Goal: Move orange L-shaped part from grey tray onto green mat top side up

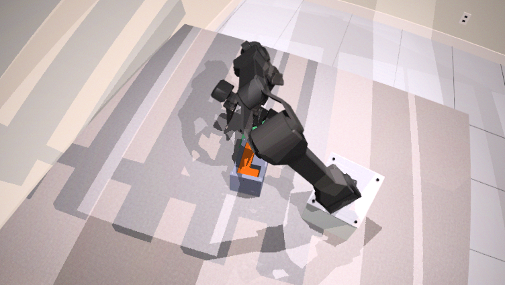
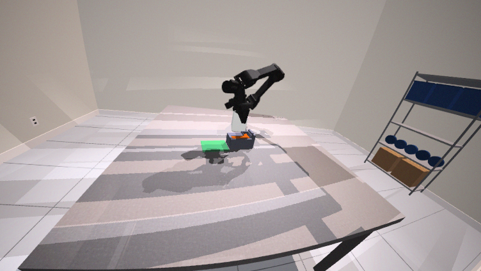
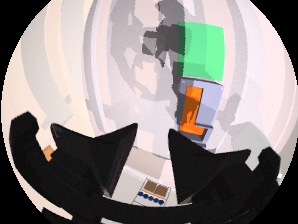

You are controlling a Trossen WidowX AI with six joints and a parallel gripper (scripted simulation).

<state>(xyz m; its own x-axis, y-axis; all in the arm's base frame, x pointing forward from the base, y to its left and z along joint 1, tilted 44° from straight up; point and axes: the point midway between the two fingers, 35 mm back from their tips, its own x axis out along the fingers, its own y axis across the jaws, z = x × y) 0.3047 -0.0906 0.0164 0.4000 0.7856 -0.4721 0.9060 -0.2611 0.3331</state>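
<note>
Now: gripper tip 60 mm past the orange L-shaped part, 20 mm to the right of it and 120 mm above it. Also, from my gripper tip: green mat 30 mm behind, 140 mm to the right, 180 mm below.
</note>
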